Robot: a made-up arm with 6 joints. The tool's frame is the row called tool. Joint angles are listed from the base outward. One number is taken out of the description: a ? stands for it. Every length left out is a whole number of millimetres.
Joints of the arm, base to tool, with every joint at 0 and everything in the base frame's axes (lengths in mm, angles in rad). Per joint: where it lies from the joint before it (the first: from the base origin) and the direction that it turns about. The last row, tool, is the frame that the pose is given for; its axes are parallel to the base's.
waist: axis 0 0 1 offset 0 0 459
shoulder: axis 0 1 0 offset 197 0 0
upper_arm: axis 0 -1 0 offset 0 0 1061
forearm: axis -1 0 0 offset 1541 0 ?
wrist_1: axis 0 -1 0 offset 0 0 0
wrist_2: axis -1 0 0 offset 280 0 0
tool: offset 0 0 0
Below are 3 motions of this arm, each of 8 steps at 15 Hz.
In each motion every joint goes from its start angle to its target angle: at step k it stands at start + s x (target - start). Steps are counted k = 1, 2, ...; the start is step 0. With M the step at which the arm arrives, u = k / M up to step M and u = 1 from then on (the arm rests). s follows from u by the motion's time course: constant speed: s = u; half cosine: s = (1 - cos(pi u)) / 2; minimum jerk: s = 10 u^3 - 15 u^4 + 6 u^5.
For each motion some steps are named. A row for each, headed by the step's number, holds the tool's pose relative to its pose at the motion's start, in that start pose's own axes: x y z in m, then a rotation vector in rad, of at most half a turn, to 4 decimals.
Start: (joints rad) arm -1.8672 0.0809 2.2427 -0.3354 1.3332 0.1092
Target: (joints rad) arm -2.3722 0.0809 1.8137 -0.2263 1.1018 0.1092
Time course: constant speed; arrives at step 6
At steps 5, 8:
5: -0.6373 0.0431 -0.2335 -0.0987 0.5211 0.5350
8: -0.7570 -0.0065 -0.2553 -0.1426 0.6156 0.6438

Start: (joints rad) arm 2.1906 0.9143 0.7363 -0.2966 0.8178 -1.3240
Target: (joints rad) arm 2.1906 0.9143 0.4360 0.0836 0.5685 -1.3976
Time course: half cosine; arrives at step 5
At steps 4, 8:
4: -0.3393 -0.4131 -0.0115 -0.2193 0.2969 -0.4405
8: -0.3836 -0.4512 -0.0087 -0.2421 0.3269 -0.4883

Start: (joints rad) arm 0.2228 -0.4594 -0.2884 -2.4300 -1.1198 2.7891
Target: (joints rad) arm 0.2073 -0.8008 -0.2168 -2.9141 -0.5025 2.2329
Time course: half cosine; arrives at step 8
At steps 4, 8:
4: 0.0486 -0.1376 0.3183 0.3121 -0.0028 -0.3010
8: 0.0320 -0.2082 0.6483 0.7204 -0.0916 -0.5389

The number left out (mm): 166
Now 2 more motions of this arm.
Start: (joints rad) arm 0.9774 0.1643 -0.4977 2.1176 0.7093 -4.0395
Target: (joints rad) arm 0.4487 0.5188 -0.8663 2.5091 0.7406 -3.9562
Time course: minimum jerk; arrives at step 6
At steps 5, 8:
5: -0.0470 -0.8970 0.8982 0.4362 -0.1648 -0.5111
8: -0.0523 -0.9375 0.9078 0.4522 -0.1581 -0.5300

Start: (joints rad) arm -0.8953 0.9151 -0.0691 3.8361 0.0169 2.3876
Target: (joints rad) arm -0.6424 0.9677 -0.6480 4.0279 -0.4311 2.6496
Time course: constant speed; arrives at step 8
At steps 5, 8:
5: -0.0412 0.2682 -0.6991 -0.3864 0.1914 0.2888
8: -0.1989 0.3314 -1.1020 -0.5741 0.3070 0.4907

